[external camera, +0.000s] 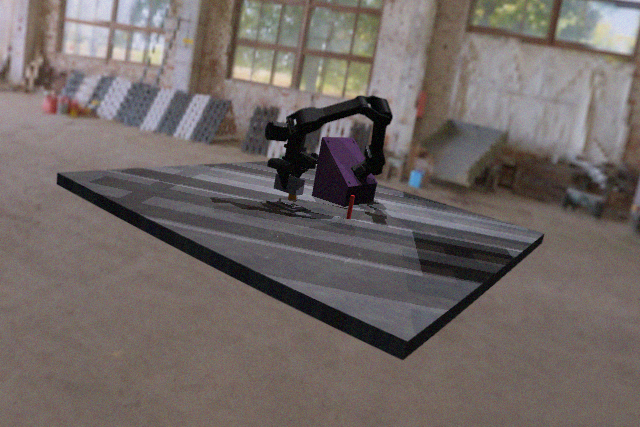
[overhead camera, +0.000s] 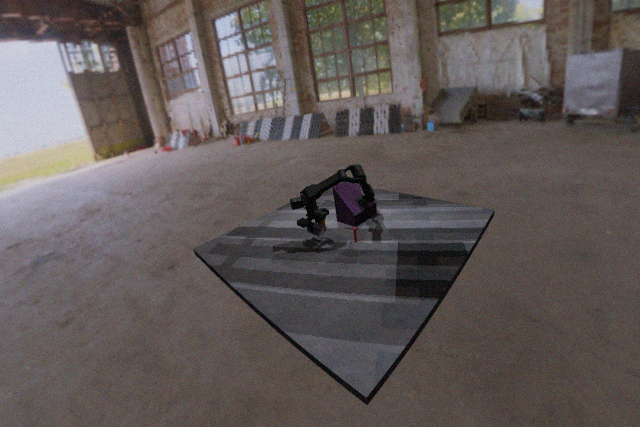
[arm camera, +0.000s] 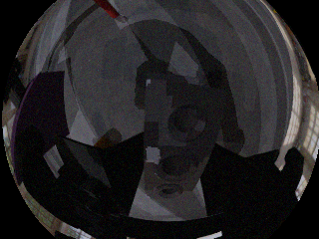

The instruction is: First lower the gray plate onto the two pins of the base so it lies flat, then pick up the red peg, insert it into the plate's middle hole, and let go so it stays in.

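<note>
Right now my gripper tip is 50 mm above the base. From my gripper tip the other things lie so: gray plate 30 mm above; orange peg 120 mm behind, 50 mm to the right, 20 mm below; red peg 90 mm behind, 200 mm to the left, 20 mm below.
</note>
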